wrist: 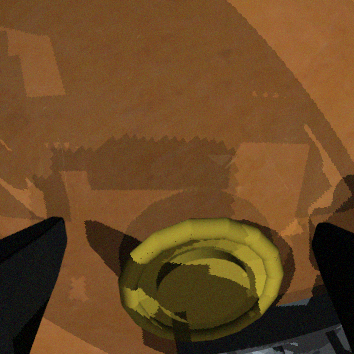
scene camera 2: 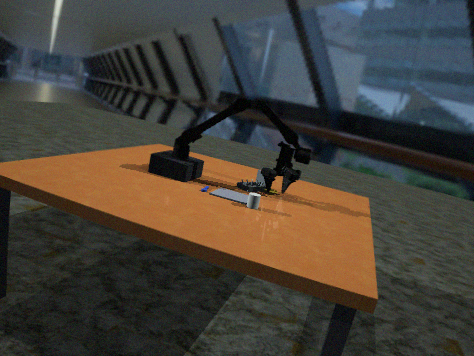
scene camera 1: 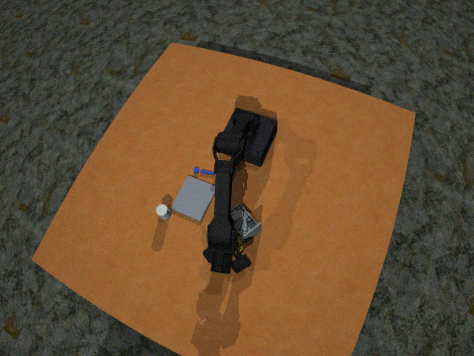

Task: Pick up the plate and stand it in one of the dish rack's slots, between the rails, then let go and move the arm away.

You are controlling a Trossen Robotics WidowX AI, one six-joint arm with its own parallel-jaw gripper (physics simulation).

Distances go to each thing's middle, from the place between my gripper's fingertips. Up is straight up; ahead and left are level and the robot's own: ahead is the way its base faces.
Labels:
The yellow plate [wrist: 201,278] lies 2 cm behind my hand and 1 cm to the left of it. Also, from my hand: grey dish rack [wrist: 315,317] 10 cm behind, 3 cm above, 2 cm to the right; then grey mat [scene camera 1: 194,197] 23 cm to the right, 8 cm behind, 1 cm below.

